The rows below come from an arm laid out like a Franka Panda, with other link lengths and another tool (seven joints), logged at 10 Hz.
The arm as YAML. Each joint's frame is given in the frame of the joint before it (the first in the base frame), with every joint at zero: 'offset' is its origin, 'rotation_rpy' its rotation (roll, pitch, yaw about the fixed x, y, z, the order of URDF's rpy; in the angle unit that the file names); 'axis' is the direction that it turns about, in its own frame. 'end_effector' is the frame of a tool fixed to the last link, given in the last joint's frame.
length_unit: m
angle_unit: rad
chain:
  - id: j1
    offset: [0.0, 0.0, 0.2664]
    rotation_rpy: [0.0, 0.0, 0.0]
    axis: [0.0, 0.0, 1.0]
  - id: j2
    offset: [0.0, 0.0, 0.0]
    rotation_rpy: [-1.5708, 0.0, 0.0]
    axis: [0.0, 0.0, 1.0]
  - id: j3
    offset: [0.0, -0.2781, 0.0]
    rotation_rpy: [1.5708, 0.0, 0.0]
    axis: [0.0, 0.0, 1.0]
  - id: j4
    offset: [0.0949, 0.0, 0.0]
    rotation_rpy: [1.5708, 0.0, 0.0]
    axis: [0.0, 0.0, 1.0]
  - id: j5
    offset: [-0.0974, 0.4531, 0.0]
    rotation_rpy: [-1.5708, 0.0, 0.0]
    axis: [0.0, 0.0, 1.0]
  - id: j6
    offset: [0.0, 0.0, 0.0]
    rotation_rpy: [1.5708, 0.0, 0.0]
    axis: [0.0, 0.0, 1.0]
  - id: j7
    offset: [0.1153, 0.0, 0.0]
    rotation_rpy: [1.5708, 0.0, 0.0]
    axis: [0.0, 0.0, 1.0]
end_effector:
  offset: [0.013, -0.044, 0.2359]
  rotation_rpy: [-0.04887, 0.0, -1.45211]
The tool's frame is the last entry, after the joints.
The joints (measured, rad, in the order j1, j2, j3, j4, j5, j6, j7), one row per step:
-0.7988, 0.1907, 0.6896, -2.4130, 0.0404, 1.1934, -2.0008
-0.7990, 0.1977, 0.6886, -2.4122, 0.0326, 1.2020, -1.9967
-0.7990, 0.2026, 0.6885, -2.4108, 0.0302, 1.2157, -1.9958
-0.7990, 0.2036, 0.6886, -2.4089, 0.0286, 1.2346, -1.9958
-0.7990, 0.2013, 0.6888, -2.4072, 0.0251, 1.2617, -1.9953
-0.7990, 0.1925, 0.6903, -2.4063, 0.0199, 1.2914, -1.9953
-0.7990, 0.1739, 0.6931, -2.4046, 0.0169, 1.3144, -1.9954
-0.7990, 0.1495, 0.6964, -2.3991, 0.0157, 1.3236, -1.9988
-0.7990, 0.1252, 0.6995, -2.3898, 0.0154, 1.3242, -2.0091
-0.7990, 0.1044, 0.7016, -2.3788, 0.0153, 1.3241, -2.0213
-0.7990, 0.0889, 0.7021, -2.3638, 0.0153, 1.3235, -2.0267
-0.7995, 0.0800, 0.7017, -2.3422, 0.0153, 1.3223, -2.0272
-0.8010, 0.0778, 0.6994, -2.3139, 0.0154, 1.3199, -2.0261
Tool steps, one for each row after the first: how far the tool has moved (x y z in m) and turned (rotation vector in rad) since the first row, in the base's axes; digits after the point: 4 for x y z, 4 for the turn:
0.0002, -0.0011, -0.0032, -0.0048, -0.0038, 0.0032
0.0018, -0.0009, -0.0069, -0.0056, -0.0151, 0.0027
0.0048, -0.0010, -0.0110, -0.0088, -0.0348, 0.0012
0.0093, -0.0019, -0.0161, -0.0169, -0.0647, 0.0001
0.0149, -0.0037, -0.0205, -0.0300, -0.1013, 0.0018
0.0215, -0.0063, -0.0213, -0.0476, -0.1391, 0.0043
0.0289, -0.0096, -0.0174, -0.0639, -0.1716, 0.0085
0.0366, -0.0131, -0.0110, -0.0724, -0.2003, 0.0147
0.0443, -0.0165, -0.0047, -0.0769, -0.2277, 0.0205
0.0528, -0.0194, 0.0016, -0.0846, -0.2535, 0.0223
0.0632, -0.0220, 0.0080, -0.0931, -0.2799, 0.0205
0.0753, -0.0249, 0.0148, -0.0993, -0.3065, 0.0143

